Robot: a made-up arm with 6 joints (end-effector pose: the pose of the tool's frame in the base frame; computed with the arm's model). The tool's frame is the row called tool.
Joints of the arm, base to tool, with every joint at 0 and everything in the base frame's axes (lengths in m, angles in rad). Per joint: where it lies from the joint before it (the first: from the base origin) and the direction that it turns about. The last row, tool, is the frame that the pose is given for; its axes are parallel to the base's.
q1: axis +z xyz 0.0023 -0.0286 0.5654
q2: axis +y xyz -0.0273 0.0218 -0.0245
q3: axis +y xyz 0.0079 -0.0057 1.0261
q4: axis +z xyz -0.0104 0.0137 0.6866
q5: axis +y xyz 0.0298 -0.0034 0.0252
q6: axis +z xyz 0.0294 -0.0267 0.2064
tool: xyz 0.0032 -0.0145 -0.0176
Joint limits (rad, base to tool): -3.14..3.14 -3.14..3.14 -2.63..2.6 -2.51..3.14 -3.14..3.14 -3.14..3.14
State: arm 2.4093 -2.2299 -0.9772 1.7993 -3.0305 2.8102
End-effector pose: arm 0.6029 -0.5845 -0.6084 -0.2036 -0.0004 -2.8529
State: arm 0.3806 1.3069 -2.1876 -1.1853 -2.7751 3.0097
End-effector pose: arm 0.4481 0.2397 1.1107 -2.3080 0.6096 -0.4374
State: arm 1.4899 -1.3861 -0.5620 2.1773 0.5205 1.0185
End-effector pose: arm -0.3250 -1.8093 0.3540 2.1104 1.3945 -1.2059
Working (the frame after each row of the table, in the pose's form):
after q1: 0.0023 -0.0286 0.5654 0.0000 0.0000 1.4899
after q2: -0.0216 -0.0540 0.5409 1.0185 -1.1045 1.2265
after q3: -0.0973 -1.0584 0.7371 1.4100 -1.5290 0.9579
after q4: -0.1623 -1.6897 0.4745 0.8026 2.2425 -1.5625
after q5: -0.1901 -1.7057 0.4520 -1.2385 -2.3927 1.3708
after q6: -0.3210 -1.8296 0.3439 2.1104 1.3945 -1.2059

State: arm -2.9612 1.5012 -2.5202 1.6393 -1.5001 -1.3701
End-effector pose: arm -0.3988 0.0251 1.0238 -0.8382 -1.4186 -1.3985
Working (the frame after each row of the table, in the pose's form):
after q1: 0.0023 -0.0286 0.5654 0.0000 0.0000 -2.9612
after q2: 0.0331 -0.0451 0.5409 2.0490 0.1853 -2.1968
after q3: -0.9755 -0.2233 0.6044 -1.4541 -0.1315 -2.6026
after q4: -0.3925 -0.1309 0.9554 -0.8134 0.7272 -1.1988
after q5: -0.3667 -0.1566 0.9698 -1.3925 -0.5116 -0.3181
after q6: -0.3870 0.0445 1.0274 -0.8382 -1.4186 -1.3985

